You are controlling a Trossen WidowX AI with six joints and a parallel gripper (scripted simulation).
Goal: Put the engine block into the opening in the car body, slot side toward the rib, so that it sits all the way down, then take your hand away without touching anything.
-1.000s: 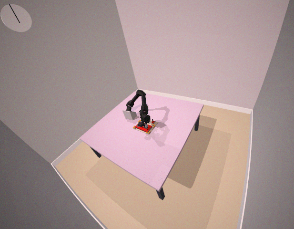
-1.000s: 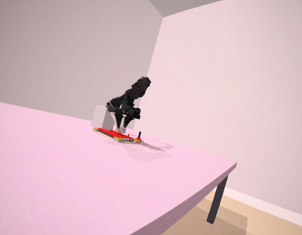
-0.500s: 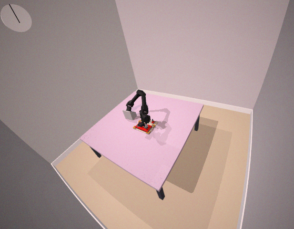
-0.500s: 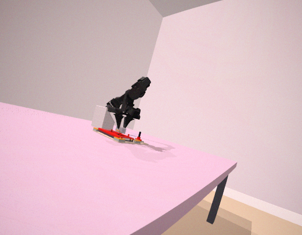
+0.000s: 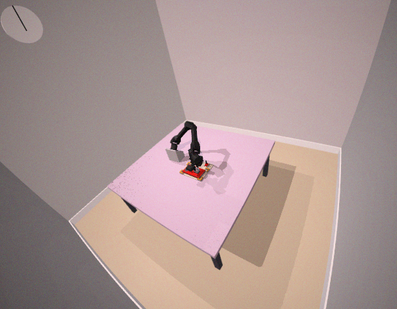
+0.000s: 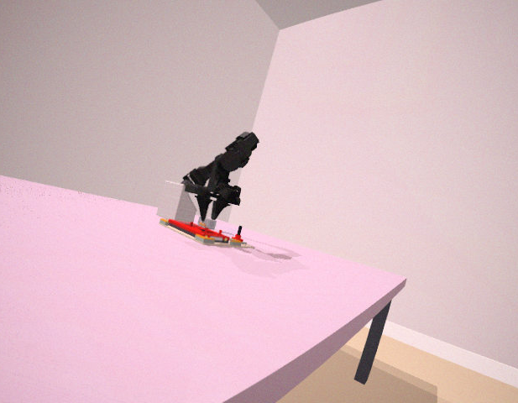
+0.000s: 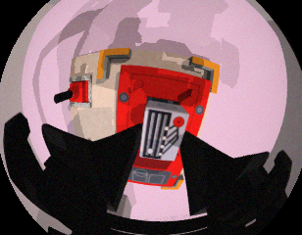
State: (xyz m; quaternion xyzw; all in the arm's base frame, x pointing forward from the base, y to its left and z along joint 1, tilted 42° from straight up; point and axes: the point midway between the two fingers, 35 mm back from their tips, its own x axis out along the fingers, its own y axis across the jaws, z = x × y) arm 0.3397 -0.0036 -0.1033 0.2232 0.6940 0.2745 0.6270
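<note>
The engine block lies 1 cm below my gripper tip.
</note>
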